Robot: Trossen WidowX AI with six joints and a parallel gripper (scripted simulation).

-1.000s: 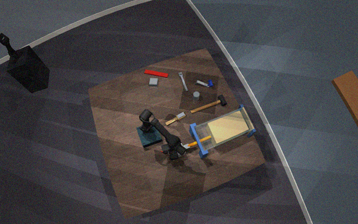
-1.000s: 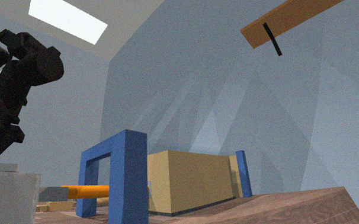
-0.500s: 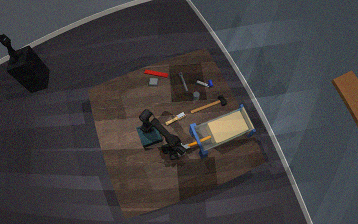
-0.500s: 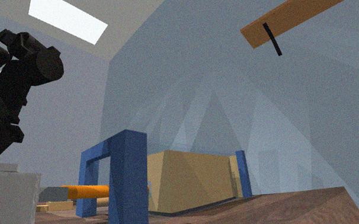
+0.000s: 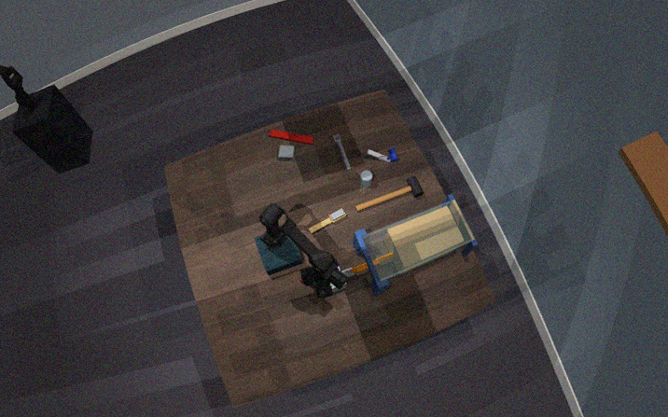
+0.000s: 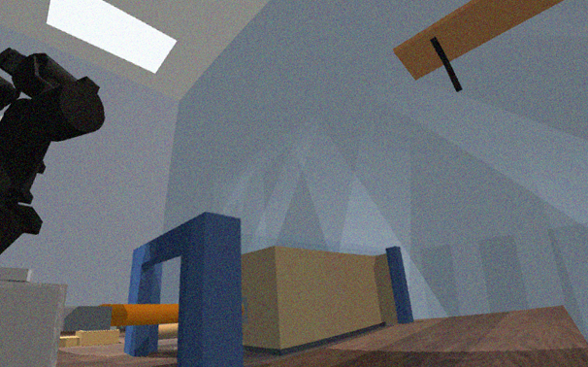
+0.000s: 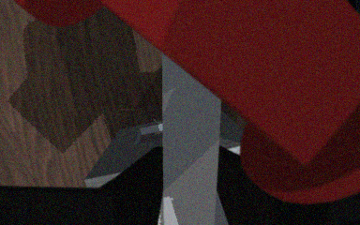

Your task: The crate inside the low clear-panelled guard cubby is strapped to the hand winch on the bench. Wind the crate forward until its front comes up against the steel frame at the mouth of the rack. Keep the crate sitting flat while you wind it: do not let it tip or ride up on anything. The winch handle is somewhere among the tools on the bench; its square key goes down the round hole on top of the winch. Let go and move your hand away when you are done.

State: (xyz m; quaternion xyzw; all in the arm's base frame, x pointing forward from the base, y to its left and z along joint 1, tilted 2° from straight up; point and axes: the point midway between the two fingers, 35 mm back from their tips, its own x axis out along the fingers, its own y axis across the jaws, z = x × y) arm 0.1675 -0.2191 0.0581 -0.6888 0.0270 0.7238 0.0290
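Right now the red-knobbed winch handle is 10 mm behind my gripper tip and 20 mm above it. Also, from my gripper tip: blue steel frame: 210 mm ahead, 20 mm to the left, 20 mm above; then red knob: 50 mm behind, 50 mm above; then grey winch: 30 mm ahead, 10 mm to the right, 60 mm below.
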